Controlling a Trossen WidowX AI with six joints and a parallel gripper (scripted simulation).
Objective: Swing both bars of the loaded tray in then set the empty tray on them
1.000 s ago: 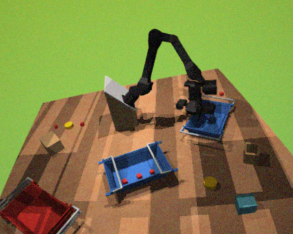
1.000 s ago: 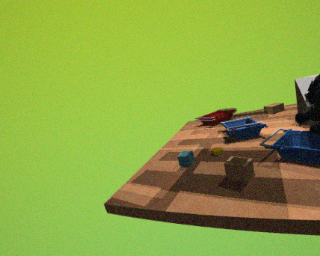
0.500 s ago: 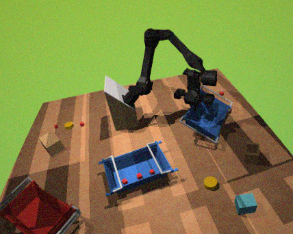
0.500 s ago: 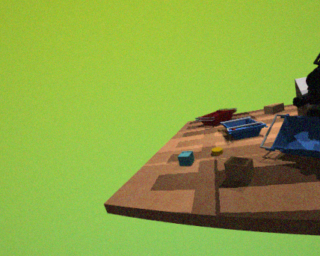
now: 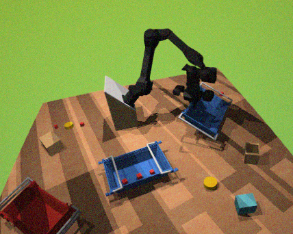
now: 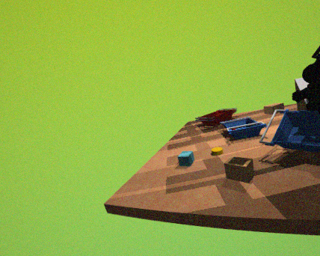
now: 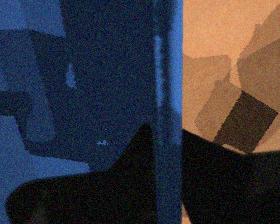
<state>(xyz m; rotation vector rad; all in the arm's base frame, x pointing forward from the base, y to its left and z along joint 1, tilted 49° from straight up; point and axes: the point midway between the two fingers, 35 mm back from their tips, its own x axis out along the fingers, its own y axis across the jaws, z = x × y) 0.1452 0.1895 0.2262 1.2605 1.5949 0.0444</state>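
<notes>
Now: the blue tray 5 cm to the left of my gripper tip and 5 cm ahead of it. The rest, counted from my gripper tip: brown box (33 cm ahead, 12 cm to the left, 8 cm below); then tan block (74 cm to the right, 12 cm behind, 6 cm below); then teal cube (52 cm ahead, 7 cm below, 3 cm to the right).
</notes>
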